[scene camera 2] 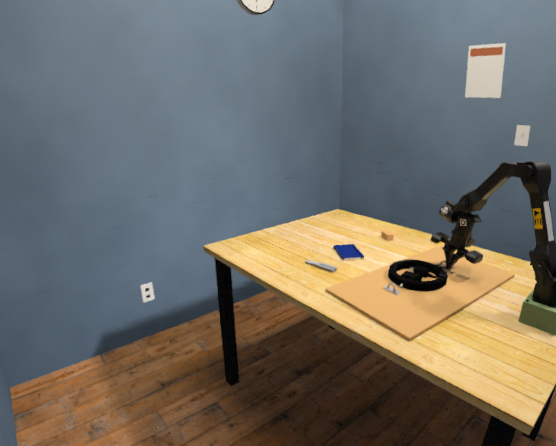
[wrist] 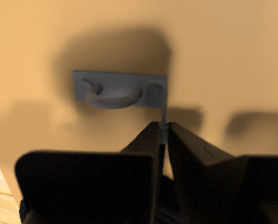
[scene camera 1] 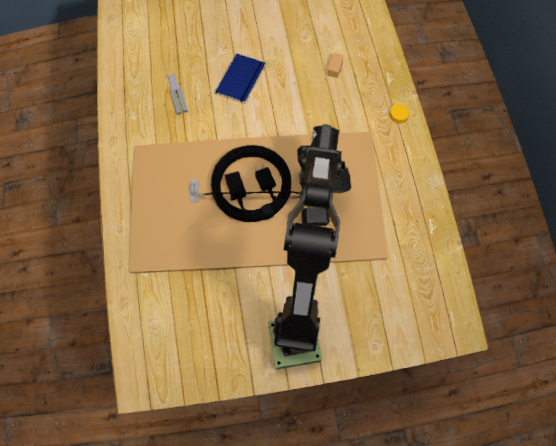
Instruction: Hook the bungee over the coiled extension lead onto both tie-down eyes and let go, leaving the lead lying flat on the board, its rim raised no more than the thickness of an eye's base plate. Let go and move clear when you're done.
Scene:
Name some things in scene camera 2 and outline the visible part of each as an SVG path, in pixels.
My gripper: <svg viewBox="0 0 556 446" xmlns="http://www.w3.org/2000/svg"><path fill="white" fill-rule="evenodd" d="M431 236L432 242L436 244L442 242L445 244L442 249L445 254L446 267L449 266L449 269L463 257L472 264L477 264L483 260L482 253L476 250L469 251L465 249L468 245L471 247L474 239L471 238L471 233L460 231L455 227L451 232L452 237L449 242L448 236L442 232Z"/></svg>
A coil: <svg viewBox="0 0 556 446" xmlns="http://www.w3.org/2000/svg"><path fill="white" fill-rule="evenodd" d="M389 266L389 279L398 286L406 281L402 286L406 289L434 291L442 288L447 283L448 275L442 268L431 272L436 276L427 273L407 282L409 278L440 267L427 261L400 260ZM422 281L422 277L426 278L427 276L437 278L431 281Z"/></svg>

